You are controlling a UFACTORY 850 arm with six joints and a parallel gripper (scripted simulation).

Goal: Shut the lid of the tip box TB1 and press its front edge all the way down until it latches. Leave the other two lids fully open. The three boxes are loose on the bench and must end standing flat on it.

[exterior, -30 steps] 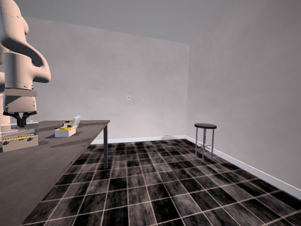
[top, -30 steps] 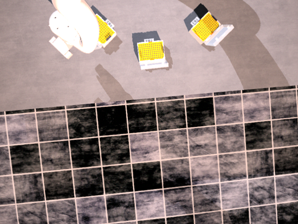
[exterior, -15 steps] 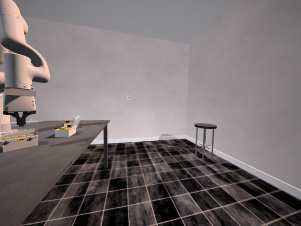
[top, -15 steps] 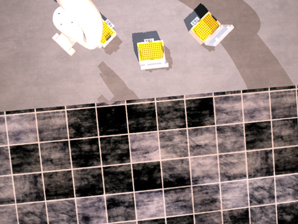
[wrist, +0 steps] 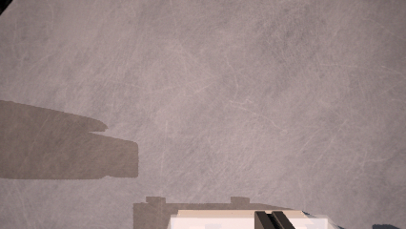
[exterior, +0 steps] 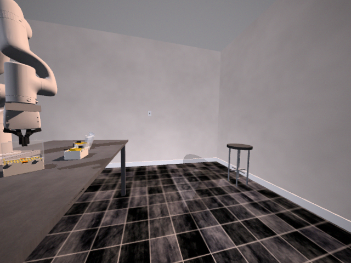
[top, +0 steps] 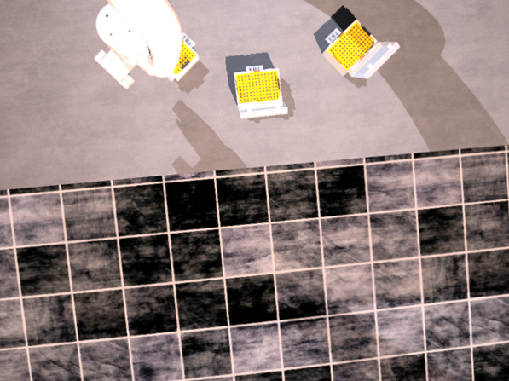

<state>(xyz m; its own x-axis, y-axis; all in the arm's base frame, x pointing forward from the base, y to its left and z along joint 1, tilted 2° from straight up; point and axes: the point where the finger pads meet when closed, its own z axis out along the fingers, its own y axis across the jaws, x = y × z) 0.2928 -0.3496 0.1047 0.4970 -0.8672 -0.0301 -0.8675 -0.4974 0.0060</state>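
The clear lid is 10 mm behind my hand, 20 mm to the left of it and 40 mm below it. From my hand the other things lie so: white tag reading TB1: 60 mm behind, 110 mm to the left, 150 mm below; then box: 30 mm behind, 60 mm to the left, 80 mm below.
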